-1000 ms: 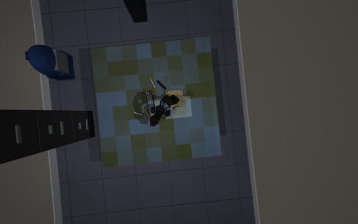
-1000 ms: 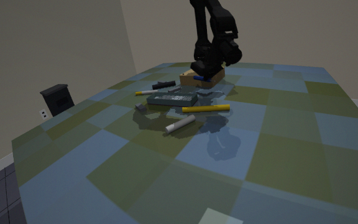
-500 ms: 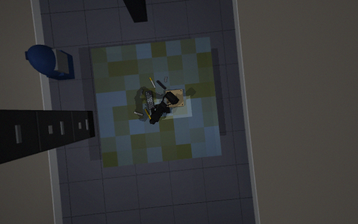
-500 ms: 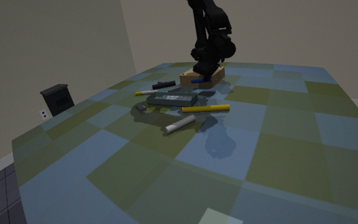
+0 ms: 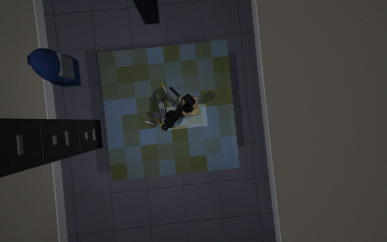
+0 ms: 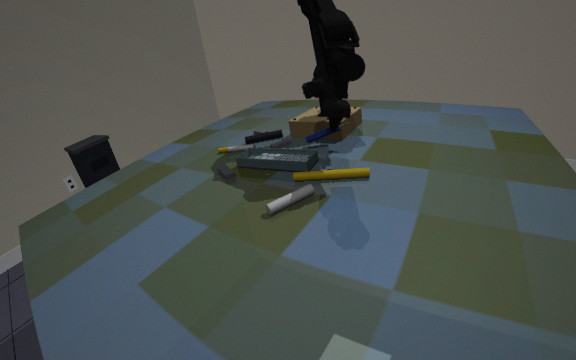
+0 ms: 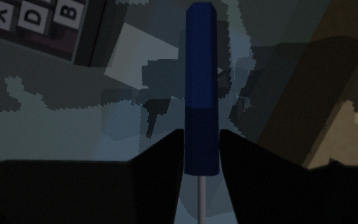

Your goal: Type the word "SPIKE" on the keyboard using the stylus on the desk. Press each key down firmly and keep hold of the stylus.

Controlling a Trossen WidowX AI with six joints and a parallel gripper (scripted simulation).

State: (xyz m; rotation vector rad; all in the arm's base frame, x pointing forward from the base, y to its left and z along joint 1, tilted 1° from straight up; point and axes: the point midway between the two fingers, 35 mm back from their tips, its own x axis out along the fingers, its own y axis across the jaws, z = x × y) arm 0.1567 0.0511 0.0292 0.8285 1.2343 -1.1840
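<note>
The grey stylus tip is 1 cm behind my gripper tip, 4 cm to the left of it and 1 cm above it. The rest, counted from my gripper tip: yellow cylinder 16 cm ahead, 3 cm to the left, 4 cm below; then blue stylus right at my gripper tip; then black cylinder 6 cm behind, 24 cm to the right, 4 cm below.
</note>
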